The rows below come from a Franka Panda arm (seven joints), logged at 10 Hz.
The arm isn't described. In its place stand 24 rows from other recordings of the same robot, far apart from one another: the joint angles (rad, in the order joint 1, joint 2, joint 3, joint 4, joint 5, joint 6, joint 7), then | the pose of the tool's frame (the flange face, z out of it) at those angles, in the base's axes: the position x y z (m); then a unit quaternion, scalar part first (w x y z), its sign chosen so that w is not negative.
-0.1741 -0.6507 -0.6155 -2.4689 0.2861 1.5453 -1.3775 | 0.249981, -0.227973, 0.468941, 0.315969, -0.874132, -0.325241, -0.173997
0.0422 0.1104 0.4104 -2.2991 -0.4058 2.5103 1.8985 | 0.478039, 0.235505, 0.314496, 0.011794, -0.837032, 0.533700, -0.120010
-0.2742 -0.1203 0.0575 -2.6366 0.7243 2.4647 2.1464 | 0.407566, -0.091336, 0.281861, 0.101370, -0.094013, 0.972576, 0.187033
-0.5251 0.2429 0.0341 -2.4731 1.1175 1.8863 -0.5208 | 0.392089, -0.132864, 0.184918, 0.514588, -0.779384, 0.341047, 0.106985
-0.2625 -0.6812 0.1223 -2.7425 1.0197 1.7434 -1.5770 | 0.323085, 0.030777, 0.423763, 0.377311, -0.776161, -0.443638, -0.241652
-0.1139 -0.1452 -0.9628 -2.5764 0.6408 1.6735 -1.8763 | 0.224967, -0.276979, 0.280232, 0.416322, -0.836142, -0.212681, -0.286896
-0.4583 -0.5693 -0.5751 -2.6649 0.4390 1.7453 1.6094 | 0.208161, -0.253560, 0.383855, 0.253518, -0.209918, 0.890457, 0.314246
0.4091 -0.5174 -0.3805 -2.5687 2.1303 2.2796 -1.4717 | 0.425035, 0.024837, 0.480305, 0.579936, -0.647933, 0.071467, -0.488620
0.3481 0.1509 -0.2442 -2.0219 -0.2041 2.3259 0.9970 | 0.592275, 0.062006, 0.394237, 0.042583, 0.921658, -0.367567, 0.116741
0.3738 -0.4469 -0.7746 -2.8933 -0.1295 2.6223 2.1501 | 0.333986, -0.101692, 0.283847, 0.103456, -0.360241, 0.924452, 0.070084
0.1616 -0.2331 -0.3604 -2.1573 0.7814 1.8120 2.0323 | 0.482094, -0.047533, 0.507606, 0.192036, -0.302412, 0.862589, 0.357224
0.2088 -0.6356 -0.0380 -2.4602 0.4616 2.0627 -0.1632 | 0.374015, 0.086454, 0.542169, 0.224765, -0.964518, -0.080357, -0.112821
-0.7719 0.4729 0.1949 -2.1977 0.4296 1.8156 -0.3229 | 0.400918, -0.211306, 0.146012, 0.365814, -0.858402, 0.234129, 0.272966
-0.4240 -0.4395 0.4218 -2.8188 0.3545 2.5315 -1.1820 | 0.367370, -0.018665, 0.328553, 0.021160, 0.902975, 0.423347, 0.070463
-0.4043 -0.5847 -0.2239 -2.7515 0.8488 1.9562 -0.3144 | 0.302129, -0.151734, 0.392068, 0.424304, -0.847032, 0.309724, -0.081079
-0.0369 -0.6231 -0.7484 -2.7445 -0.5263 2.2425 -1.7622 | 0.265275, -0.249512, 0.356679, 0.024254, 0.763124, 0.645765, 0.006425
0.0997 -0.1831 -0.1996 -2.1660 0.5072 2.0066 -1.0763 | 0.502481, -0.024887, 0.481712, 0.200478, -0.899191, -0.361814, -0.142667
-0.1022 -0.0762 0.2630 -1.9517 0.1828 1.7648 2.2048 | 0.515986, 0.102898, 0.501470, 0.022225, 0.498977, -0.861216, -0.093992
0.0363 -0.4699 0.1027 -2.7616 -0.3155 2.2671 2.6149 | 0.357577, 0.038855, 0.352018, 0.043400, 0.413116, -0.899395, 0.136166
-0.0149 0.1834 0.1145 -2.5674 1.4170 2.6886 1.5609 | 0.418187, 0.012070, 0.182209, 0.163883, -0.166365, 0.946575, 0.222396
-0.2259 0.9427 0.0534 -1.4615 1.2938 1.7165 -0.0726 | 0.679979, -0.033862, 0.134600, 0.579833, -0.721403, 0.321906, 0.199370
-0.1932 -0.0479 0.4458 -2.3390 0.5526 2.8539 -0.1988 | 0.526589, 0.108017, 0.409777, 0.143992, -0.953708, 0.014544, -0.263622
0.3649 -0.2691 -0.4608 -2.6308 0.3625 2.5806 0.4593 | 0.430983, -0.043033, 0.345928, 0.180971, -0.896033, 0.402004, -0.052603
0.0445 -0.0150 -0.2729 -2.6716 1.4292 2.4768 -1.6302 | 0.383796, -0.092067, 0.226401, 0.269436, -0.929047, -0.064408, -0.245209
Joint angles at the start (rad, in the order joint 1, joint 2, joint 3, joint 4, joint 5, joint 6, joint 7): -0.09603, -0.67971, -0.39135, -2.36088, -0.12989, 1.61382, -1.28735
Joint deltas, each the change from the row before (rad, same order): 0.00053, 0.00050, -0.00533, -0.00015, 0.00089, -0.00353, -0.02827; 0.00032, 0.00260, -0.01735, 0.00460, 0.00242, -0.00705, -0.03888; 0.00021, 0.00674, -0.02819, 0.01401, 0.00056, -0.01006, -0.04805; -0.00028, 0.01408, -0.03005, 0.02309, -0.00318, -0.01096, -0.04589; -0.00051, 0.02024, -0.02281, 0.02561, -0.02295, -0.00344, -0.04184; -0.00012, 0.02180, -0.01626, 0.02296, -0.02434, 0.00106, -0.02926; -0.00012, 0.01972, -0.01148, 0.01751, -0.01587, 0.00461, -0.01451; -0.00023, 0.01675, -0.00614, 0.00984, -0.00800, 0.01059, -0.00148
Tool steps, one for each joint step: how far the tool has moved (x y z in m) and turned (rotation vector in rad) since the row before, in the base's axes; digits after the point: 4 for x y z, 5 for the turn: -0.0010, -0.0014, -0.0010, 0.00709, -0.00089, 0.02463; -0.0028, -0.0061, -0.0011, 0.01634, -0.00303, 0.02453; -0.0041, -0.0114, 0.0004, 0.01956, -0.00661, 0.02310; -0.0035, -0.0140, 0.0017, 0.01396, -0.00514, 0.01685; -0.0015, -0.0144, 0.0019, -0.01269, 0.00227, 0.01888; 0.0002, -0.0121, 0.0013, -0.01947, 0.00670, 0.01231; 0.0013, -0.0090, 0.0005, -0.01525, 0.00571, 0.00164; 0.0027, -0.0055, -0.0008, -0.01196, 0.00270, -0.00634
